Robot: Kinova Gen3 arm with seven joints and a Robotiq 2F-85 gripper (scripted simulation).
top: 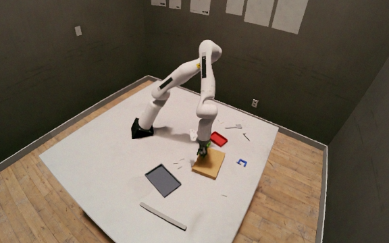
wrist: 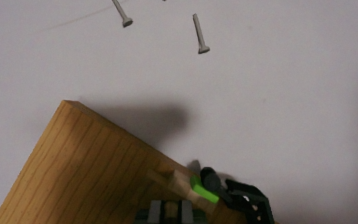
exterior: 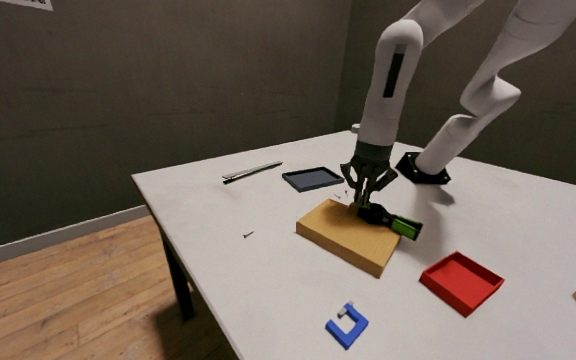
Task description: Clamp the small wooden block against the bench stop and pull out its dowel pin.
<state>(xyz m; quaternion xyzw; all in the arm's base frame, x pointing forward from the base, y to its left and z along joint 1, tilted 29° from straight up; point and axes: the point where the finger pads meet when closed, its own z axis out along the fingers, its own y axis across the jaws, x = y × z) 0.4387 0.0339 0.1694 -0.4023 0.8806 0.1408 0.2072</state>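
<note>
My hand is 2 cm above the dowel pin. The rest, counted from my hand: grey tray: 5 cm behind, 26 cm to the right, 7 cm below; then red tray: 4 cm behind, 22 cm to the left, 7 cm below; then small wooden block: 4 cm below.
</note>
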